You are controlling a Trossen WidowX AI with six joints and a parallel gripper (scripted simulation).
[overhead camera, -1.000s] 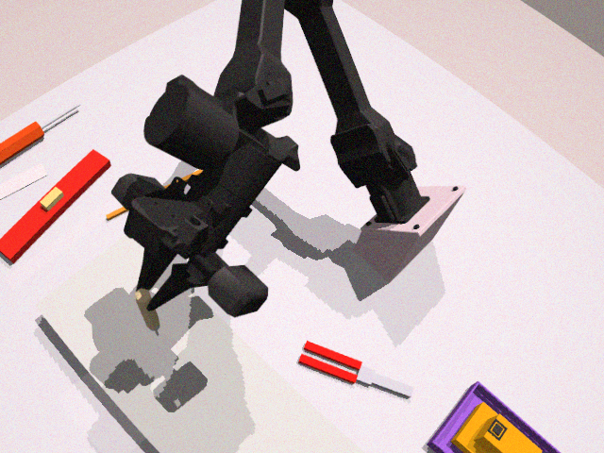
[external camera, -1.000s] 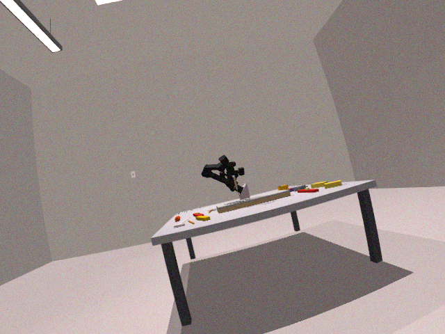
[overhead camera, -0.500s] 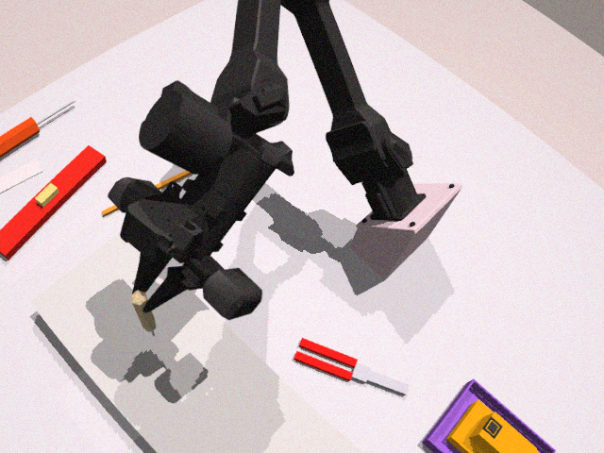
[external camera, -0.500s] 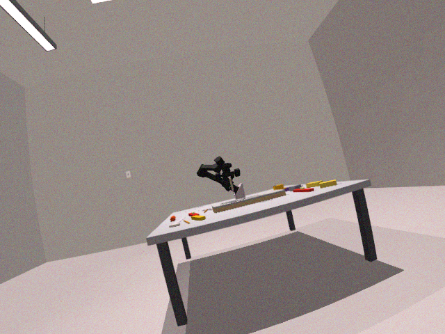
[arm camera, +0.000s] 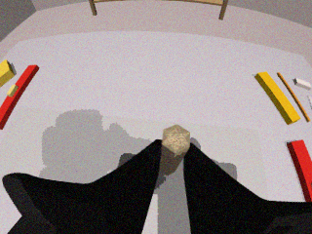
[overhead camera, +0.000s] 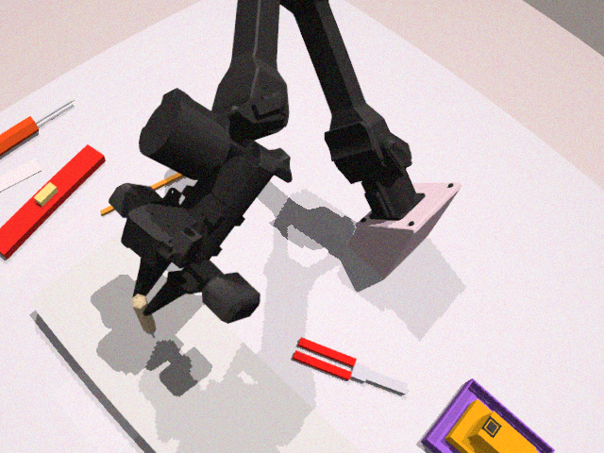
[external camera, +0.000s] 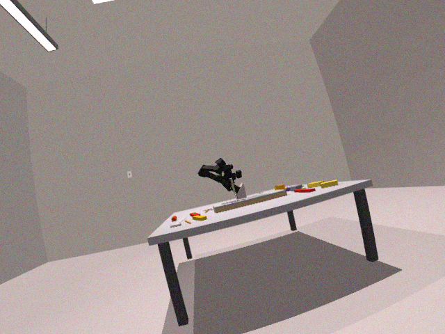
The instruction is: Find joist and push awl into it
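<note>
The awl lies 5 cm below my gripper tip. Also, from my gripper tip: orange-handled screwdriver: 47 cm to the right, 16 cm below, 10 cm behind; then purple tray: 42 cm to the left, 23 cm behind, 16 cm below; then yellow stud finder: 41 cm to the left, 23 cm behind, 13 cm below.
</note>
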